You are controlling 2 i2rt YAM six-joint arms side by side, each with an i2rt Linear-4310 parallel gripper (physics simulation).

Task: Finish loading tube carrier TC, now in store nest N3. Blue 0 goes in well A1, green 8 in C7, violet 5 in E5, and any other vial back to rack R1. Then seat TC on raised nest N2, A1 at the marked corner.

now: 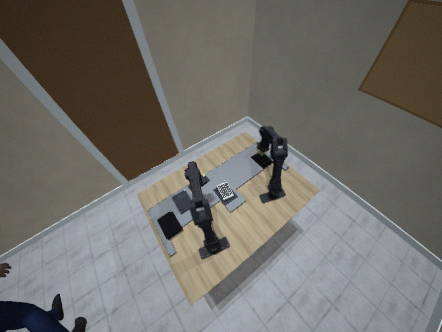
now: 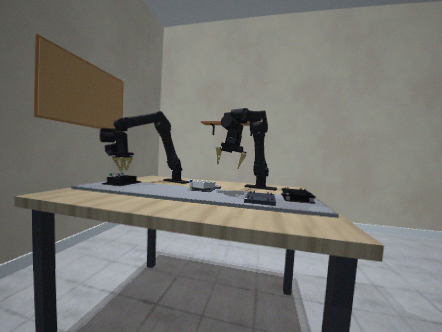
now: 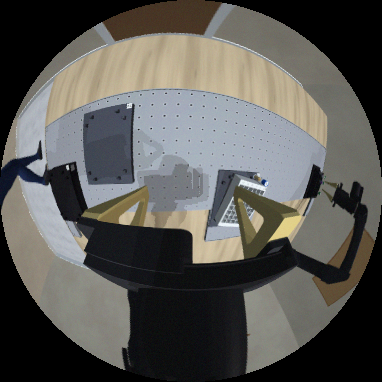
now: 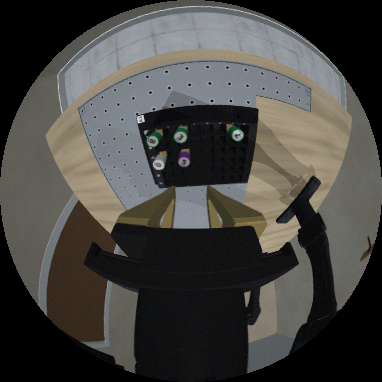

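Seen in the pictures: left gripper, fingertip midpoint: (image 2: 227,166) (image 3: 190,190); right gripper, fingertip midpoint: (image 1: 260,154) (image 2: 123,170) (image 3: 322,184) (image 4: 190,190); left arm's base, link origin: (image 1: 214,248) (image 2: 260,187); right arm's base, link origin: (image 1: 272,195) (image 2: 176,181) (image 4: 298,201).
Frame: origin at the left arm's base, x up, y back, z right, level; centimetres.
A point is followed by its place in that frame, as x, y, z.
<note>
The white tube carrier TC (image 1: 225,190) {4.3, -33.5, 23.6} (image 2: 203,185) {4.2, -39.6, 19.3} (image 3: 232,210) {3.9, -31.2, 21.9} sits on a dark nest. A blue-capped vial (image 2: 191,182) {5.2, -41.0, 25.5} (image 3: 264,182) {6.4, -40.7, 25.4} is at one corner; its exact seat is unclear. The black rack R1 (image 4: 215,170) {4.0, -46.7, 64.2} (image 2: 120,180) {3.8, -54.0, 61.3} holds green 8 (image 4: 154,140) {6.9, -54.0, 68.9}, green 3 (image 4: 180,135) {6.9, -51.6, 69.5}, another green vial (image 4: 236,133) {6.9, -46.4, 70.5}, a white-capped 0 (image 4: 159,162) {6.9, -53.6, 66.4} and violet 5 (image 4: 184,159) {7.0, -51.0, 67.0}. My left gripper (image 3: 190,190) {14.4, -38.9, 7.1} (image 2: 229,165) {14.4, -38.9, 7.1} is wide open and empty, high above the board, beside TC. My right gripper (image 4: 190,190) {8.4, -50.1, 64.2} (image 2: 123,170) {8.4, -50.1, 64.2} is narrowly open and empty, above R1's near side.
A dark grey plate with pins (image 3: 110,145) {2.8, -40.2, -7.5} (image 1: 183,201) {2.8, -39.3, -8.9} (image 2: 260,199) {2.8, -46.2, -10.7} lies beyond TC from R1. A black unit (image 3: 66,192) {4.3, -27.9, -21.0} (image 1: 170,225) {4.3, -24.7, -22.3} (image 2: 298,194) {4.3, -33.0, -24.0} stands near the board's end. Their labels are unreadable. A grey perforated board (image 3: 200,130) {1.3, -46.3, 9.3} (image 4: 210,92) {1.3, -48.7, 74.3} covers much of the wooden table (image 1: 260,240) {0.0, 8.6, 29.8}.
</note>
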